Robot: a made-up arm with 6 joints. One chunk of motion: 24 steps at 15 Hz.
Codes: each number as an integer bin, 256 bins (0 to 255) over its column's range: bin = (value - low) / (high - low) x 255, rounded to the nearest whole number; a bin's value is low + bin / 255 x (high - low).
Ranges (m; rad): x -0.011..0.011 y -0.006..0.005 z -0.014..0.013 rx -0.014..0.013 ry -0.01..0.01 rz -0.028..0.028
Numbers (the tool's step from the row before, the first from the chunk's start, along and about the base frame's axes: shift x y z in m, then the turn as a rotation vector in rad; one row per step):
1: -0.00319 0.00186 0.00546 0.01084 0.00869 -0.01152
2: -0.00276 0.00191 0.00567 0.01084 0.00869 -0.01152
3: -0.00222 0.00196 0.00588 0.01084 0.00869 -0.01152
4: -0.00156 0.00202 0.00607 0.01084 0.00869 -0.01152
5: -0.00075 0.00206 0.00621 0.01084 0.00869 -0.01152
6: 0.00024 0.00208 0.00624 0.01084 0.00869 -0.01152
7: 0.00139 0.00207 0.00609 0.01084 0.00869 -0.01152
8: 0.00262 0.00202 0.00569 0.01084 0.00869 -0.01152
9: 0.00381 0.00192 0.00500 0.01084 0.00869 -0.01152
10: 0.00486 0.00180 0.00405 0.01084 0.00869 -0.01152
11: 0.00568 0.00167 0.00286 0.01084 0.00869 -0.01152
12: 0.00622 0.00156 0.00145 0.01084 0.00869 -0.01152
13: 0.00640 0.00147 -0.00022 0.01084 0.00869 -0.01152
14: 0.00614 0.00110 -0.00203 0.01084 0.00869 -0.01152
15: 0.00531 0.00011 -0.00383 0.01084 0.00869 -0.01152
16: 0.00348 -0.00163 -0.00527 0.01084 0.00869 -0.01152
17: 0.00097 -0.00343 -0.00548 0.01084 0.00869 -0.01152
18: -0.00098 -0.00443 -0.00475 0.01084 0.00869 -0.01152
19: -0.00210 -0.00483 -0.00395 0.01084 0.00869 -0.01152
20: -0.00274 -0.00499 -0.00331 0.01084 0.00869 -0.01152
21: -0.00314 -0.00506 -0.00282 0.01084 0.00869 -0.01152
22: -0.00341 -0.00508 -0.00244 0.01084 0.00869 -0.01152
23: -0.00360 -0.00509 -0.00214 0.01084 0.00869 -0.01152
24: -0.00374 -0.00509 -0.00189 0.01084 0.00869 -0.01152
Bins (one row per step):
1: 91 182 184 235 238 75
2: 96 183 186 235 238 75
3: 102 185 188 235 238 75
4: 109 186 190 235 238 75
5: 119 187 191 235 238 75
6: 130 187 191 235 238 75
7: 144 187 190 235 238 75
8: 158 186 186 235 238 75
9: 172 184 179 235 238 75
10: 184 181 170 235 238 75
11: 193 178 159 235 238 75
12: 200 175 146 235 238 75
13: 202 173 130 235 238 75
14: 199 165 113 235 238 75
15: 189 142 96 235 238 75
16: 168 101 82 235 238 75
17: 139 60 80 235 238 75
18: 116 36 87 235 238 75
19: 103 27 95 235 238 75
20: 96 23 101 235 238 75
21: 91 22 106 235 238 75
22: 88 21 109 235 238 75
23: 86 21 112 235 238 75
24: 84 21 114 235 238 75

